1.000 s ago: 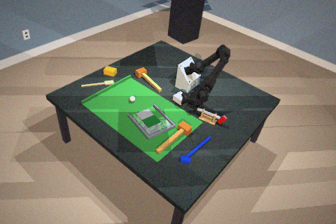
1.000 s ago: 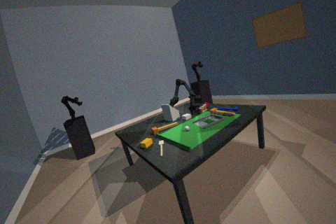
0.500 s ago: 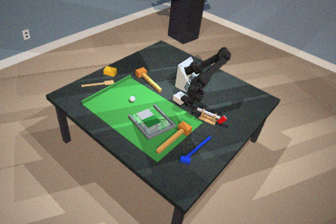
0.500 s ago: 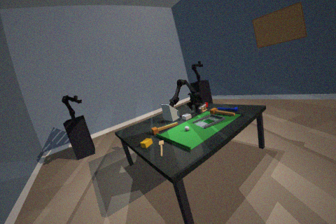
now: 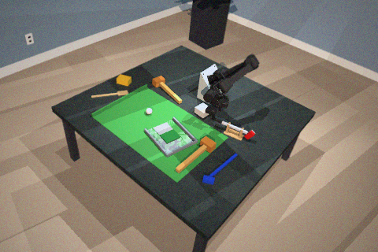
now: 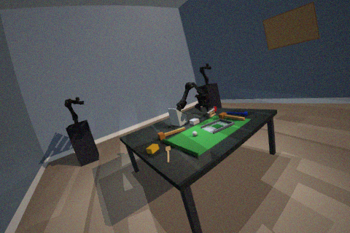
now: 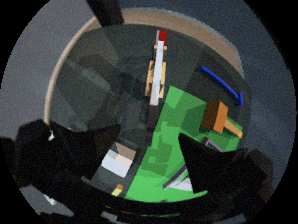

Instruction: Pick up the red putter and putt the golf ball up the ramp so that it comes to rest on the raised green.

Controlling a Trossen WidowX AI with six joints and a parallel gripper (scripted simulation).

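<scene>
The red putter lies 110 mm to the left of my gripper tip, 40 mm below it and 40 mm behind it. From my gripper tip the other things lie so: wooden stand 130 mm to the left, 60 mm below, 40 mm behind; then white block 150 mm to the right, 70 mm below, 30 mm behind; then blue putter 270 mm to the left, 230 mm ahead, 80 mm below.
</scene>
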